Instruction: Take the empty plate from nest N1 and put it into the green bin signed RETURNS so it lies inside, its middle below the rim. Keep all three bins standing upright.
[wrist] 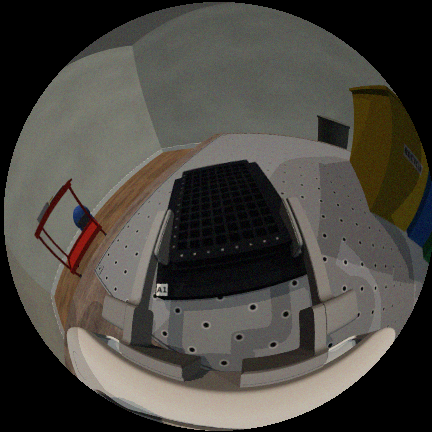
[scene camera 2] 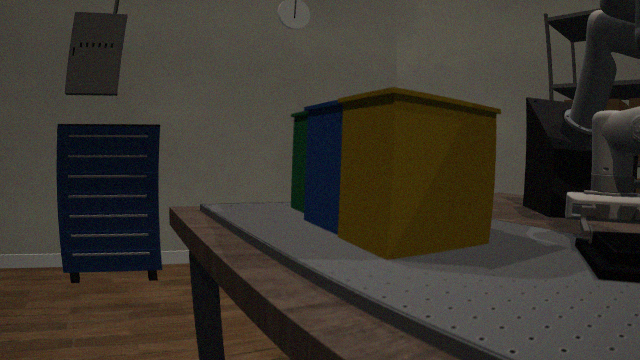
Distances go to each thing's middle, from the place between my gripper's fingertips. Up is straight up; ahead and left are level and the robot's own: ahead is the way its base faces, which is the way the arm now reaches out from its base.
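Counted from my hand: yellow bin (scene camera 2: 417, 177) 140 mm ahead, 260 mm to the right, 60 mm above; blue bin (scene camera 2: 324, 128) 110 mm ahead, 380 mm to the right, 60 mm above; black plate (wrist: 223, 216) 20 mm ahead, 10 mm to the left. My hand is 20 mm short of the black nest (wrist: 251, 276), 10 mm to the right of it and 20 mm above it. Going by their middles, the blue bin is the farthest from my hand of the things named here.
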